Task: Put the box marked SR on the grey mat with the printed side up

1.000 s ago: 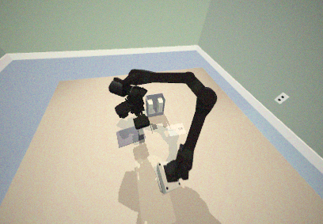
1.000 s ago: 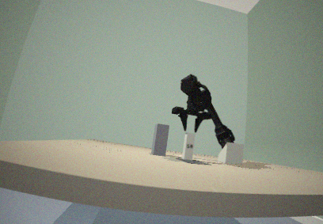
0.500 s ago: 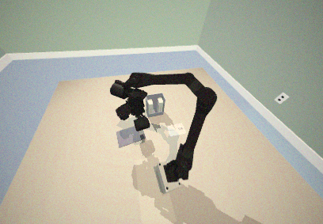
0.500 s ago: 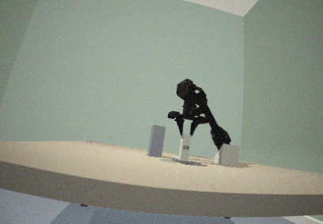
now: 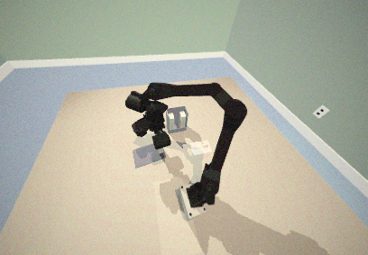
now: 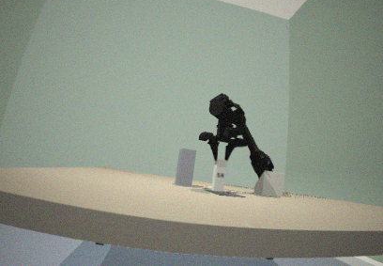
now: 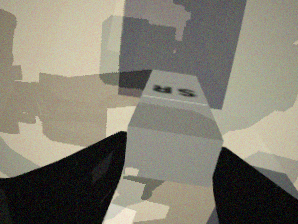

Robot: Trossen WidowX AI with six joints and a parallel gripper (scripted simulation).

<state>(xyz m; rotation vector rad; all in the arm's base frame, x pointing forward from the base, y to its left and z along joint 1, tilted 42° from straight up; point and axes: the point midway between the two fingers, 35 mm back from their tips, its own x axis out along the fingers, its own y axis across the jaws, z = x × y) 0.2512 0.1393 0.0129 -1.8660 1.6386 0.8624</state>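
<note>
The white box marked SR is 10 mm to the left of my gripper tip and 50 mm below it. The rest, counted from my gripper tip: grey mat (10 mm behind, 60 mm to the left, 110 mm below); then white card (30 mm behind, 220 mm to the right, 120 mm below).
</note>
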